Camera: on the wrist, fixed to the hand. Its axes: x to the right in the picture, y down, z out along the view.
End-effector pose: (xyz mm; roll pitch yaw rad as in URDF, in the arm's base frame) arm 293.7 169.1 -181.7 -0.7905 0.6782 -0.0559
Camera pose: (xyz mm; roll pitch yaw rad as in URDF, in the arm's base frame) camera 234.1 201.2 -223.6 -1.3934 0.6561 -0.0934
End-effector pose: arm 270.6 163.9 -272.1 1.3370 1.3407 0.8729
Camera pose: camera 271.6 235.4 -237.0 0.7431 1.3774 0.8584
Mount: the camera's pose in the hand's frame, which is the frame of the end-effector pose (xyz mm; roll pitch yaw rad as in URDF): -21.5 70.7 -29.6 -0.5798 0.0058 -0.0364
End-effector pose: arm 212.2 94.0 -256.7 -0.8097 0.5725 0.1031
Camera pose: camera 152.8 115.3 -305.2 -1.4077 0.5499 0.0687
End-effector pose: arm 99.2 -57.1 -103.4 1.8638 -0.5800 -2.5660
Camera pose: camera 153.6 -31.2 -51.4 1.2741 -0.5467 -2.5472
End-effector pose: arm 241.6 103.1 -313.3 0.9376 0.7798 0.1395
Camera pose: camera 244.8 169.9 -270.1 0.3404 0.8124 0.1150
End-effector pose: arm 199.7 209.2 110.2 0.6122 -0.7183 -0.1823
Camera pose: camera 186.7 287.7 108.4 0.0548 -0.6923 -0.2167
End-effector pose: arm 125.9 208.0 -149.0 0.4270 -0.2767 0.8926
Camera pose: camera 52.9 239.5 -152.6 -0.1443 -0.2562 0.8608
